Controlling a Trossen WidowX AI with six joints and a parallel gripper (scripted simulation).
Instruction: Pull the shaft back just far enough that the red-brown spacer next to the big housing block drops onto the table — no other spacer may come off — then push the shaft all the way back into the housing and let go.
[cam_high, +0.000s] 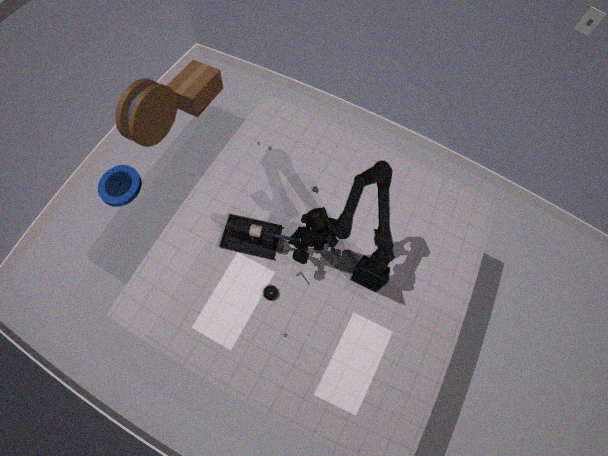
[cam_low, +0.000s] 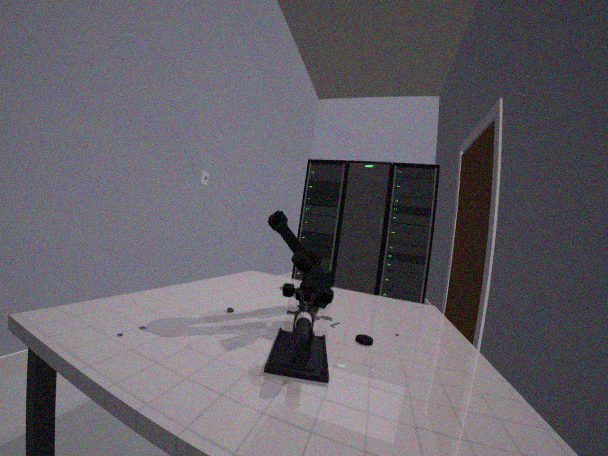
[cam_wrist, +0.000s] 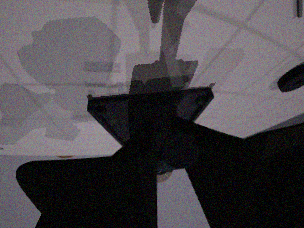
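The grey shaft is 60 mm ahead of my gripper tip, 30 mm above it and 20 mm to the left of it. From my gripper tip the other things lie so: dark fixture plate (160 mm ahead, 40 mm to the left, 10 mm below); then red-brown spacer (140 mm ahead, 40 mm to the left, 30 mm below); then bent key (110 mm behind, 90 mm to the left, 50 mm below).
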